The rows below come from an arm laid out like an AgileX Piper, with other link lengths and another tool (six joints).
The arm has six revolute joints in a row. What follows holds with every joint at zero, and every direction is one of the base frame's. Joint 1 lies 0.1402 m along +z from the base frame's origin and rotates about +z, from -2.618 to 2.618 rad. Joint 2 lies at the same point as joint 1 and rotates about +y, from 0 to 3.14 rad. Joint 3 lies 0.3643 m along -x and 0.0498 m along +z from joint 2 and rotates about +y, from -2.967 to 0 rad. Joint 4 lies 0.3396 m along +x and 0.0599 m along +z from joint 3 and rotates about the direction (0.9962, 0, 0.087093), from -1.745 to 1.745 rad. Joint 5 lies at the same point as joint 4 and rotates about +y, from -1.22 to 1.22 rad. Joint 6 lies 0.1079 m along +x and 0.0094 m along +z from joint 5 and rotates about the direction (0.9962, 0, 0.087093), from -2.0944 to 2.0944 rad. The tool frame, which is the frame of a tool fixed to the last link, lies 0.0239 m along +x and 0.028 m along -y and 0.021 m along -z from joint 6; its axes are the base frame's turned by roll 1.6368, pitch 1.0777 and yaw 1.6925 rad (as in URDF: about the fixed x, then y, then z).
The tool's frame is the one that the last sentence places.
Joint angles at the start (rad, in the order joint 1, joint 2, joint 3, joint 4, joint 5, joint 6):
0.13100 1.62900 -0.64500 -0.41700 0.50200 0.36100
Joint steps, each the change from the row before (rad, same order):
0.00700 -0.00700 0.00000 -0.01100 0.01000 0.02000
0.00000 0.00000 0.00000 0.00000 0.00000 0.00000
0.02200 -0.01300 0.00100 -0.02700 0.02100 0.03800
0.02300 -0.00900 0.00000 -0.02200 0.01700 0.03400
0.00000 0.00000 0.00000 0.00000 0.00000 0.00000
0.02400 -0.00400 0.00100 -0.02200 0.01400 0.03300
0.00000 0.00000 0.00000 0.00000 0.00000 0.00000
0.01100 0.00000 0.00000 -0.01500 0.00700 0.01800
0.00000 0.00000 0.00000 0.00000 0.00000 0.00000
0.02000 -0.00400 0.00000 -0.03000 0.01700 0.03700
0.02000 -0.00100 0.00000 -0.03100 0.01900 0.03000
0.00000 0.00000 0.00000 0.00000 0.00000 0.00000
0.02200 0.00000 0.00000 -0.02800 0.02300 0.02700
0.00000 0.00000 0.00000 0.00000 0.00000 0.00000
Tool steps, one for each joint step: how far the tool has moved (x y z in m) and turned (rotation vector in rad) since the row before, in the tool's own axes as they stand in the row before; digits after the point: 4 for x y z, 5 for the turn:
0.0011 0.0006 -0.0027 0.00519 -0.00415 0.00581
0.0000 0.0000 0.0000 0.00000 0.00000 0.00000
0.0030 0.0029 -0.0054 0.01335 -0.00944 -0.00210
0.0028 0.0039 -0.0044 0.00992 -0.00870 -0.00338
0.0000 0.0000 0.0000 0.00000 0.00000 0.00000
0.0032 0.0043 -0.0027 0.01048 -0.00659 -0.00637
0.0000 0.0000 0.0000 0.00000 0.00000 0.00000
0.0011 0.0018 -0.0009 0.00759 -0.00416 -0.00408
0.0000 0.0000 0.0000 0.00000 0.00000 0.00000
0.0020 0.0026 -0.0031 0.01557 -0.01083 -0.00381
0.0018 0.0023 -0.0025 0.02007 -0.00940 -0.01150
0.0000 0.0000 0.0000 0.00000 0.00000 0.00000
0.0023 0.0025 -0.0025 0.02289 -0.00717 -0.01337
0.0000 0.0000 0.0000 0.00000 0.00000 0.00000

